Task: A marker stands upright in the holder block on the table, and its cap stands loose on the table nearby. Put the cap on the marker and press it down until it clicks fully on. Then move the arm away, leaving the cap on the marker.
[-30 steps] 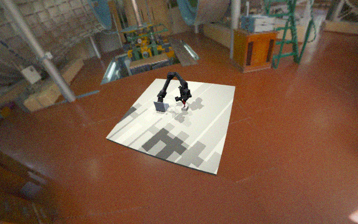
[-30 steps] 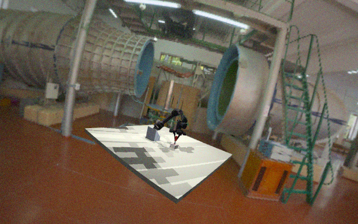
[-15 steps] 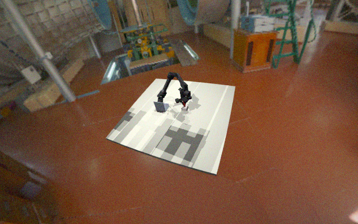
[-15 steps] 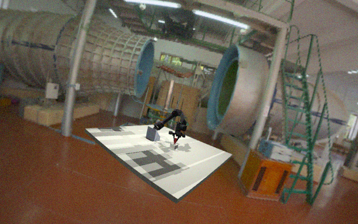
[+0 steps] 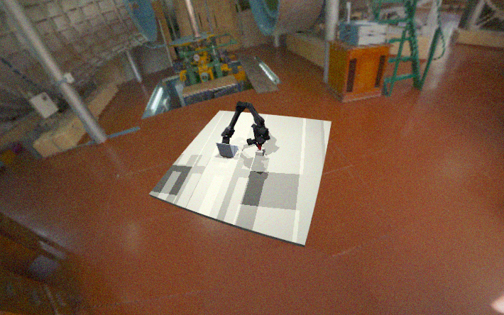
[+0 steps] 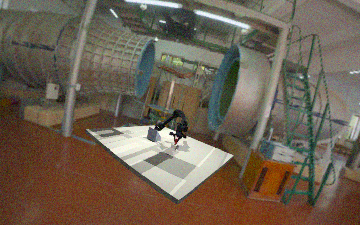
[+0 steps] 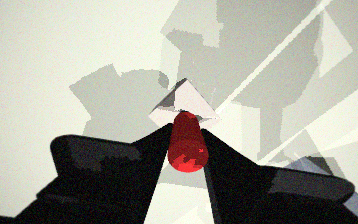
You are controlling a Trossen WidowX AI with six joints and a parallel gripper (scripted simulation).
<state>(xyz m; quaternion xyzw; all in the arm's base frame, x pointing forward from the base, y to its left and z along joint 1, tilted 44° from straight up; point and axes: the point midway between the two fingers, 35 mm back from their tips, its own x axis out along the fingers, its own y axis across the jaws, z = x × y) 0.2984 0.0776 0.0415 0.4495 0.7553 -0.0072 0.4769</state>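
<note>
Now: gripper tip 10 mm below the red cap. Round my gripper tip: white block (50 mm below).
</note>
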